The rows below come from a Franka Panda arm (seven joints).
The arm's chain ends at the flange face. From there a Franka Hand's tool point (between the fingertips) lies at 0.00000 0.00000 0.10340 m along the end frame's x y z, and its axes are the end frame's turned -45 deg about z.
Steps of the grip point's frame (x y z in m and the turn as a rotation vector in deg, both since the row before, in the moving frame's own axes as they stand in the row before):
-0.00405 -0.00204 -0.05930 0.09 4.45 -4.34
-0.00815 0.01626 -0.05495 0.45 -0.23 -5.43
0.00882 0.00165 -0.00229 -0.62 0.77 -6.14
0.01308 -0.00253 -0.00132 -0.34 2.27 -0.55
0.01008 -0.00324 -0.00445 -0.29 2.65 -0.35
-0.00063 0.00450 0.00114 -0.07 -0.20 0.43
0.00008 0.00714 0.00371 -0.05 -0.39 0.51
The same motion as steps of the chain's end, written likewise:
-0.00964 0.00741 -0.05899 3.21 3.08 -4.34
0.00661 0.01750 -0.05495 0.16 -0.48 -5.43
0.00564 -0.00478 -0.00227 0.11 0.98 -6.14
0.00414 -0.00856 -0.00124 1.36 1.85 -0.55
0.00110 -0.00640 -0.00434 1.67 2.08 -0.35
0.00290 0.00328 0.00114 -0.19 -0.09 0.43
0.00554 0.00443 0.00371 -0.31 -0.24 0.51

